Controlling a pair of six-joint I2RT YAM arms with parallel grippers.
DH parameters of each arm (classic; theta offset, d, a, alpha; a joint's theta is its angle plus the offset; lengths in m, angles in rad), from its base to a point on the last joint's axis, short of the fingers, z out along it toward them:
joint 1: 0 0.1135 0.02 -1.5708
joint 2: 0 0 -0.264 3.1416
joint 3: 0.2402 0 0.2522 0
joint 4: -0.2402 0 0.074 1.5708
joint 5: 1.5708 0 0 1.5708
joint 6: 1.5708 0.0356 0 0
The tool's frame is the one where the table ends.
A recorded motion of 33 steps. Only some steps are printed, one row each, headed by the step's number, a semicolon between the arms.
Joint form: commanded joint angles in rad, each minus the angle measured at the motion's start. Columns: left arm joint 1, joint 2, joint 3, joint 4, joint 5, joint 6; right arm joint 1, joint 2, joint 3, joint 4, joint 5, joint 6.
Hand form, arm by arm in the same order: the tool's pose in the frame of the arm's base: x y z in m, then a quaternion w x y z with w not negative. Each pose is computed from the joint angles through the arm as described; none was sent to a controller.
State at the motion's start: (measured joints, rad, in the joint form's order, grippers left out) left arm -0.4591 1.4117 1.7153 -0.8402 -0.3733 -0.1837; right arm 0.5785 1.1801 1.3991 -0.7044 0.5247 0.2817
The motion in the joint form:
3: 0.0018 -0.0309 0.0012 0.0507 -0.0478 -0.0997; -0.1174 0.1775 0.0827 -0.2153 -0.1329 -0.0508
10: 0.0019 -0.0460 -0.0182 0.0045 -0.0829 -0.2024; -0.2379 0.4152 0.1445 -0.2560 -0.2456 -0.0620
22: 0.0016 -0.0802 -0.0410 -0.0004 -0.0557 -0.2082; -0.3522 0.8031 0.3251 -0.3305 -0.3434 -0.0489
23: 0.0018 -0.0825 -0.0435 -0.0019 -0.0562 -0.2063; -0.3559 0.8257 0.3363 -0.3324 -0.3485 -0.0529
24: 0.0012 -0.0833 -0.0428 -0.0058 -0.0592 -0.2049; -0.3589 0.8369 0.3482 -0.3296 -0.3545 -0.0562
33: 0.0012 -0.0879 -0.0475 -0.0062 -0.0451 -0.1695; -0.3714 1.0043 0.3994 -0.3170 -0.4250 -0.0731
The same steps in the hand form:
3: 0.2553 -0.1094 0.4634 0.54723 -0.03831 0.83581 -0.02234; 0.2520 0.1100 0.3851 0.40992 -0.03119 0.91053 -0.04378
10: 0.2502 -0.1056 0.4572 0.53150 -0.08505 0.84241 -0.02498; 0.3158 0.1015 0.3329 0.29938 -0.01922 0.95247 -0.05300
22: 0.2411 -0.1022 0.4580 0.53044 -0.08119 0.84292 -0.03909; 0.3988 0.0852 0.2458 0.15424 0.01571 0.98632 -0.05604
23: 0.2405 -0.1018 0.4577 0.52992 -0.08043 0.84337 -0.03795; 0.4030 0.0848 0.2400 0.14711 0.01463 0.98744 -0.05572
24: 0.2400 -0.1016 0.4577 0.52944 -0.08010 0.84379 -0.03599; 0.4062 0.0845 0.2390 0.14799 0.01424 0.98747 -0.05289
33: 0.2389 -0.1016 0.4573 0.52817 -0.06153 0.84629 -0.03225; 0.4307 0.0869 0.1848 0.09005 0.00482 0.99542 -0.03177

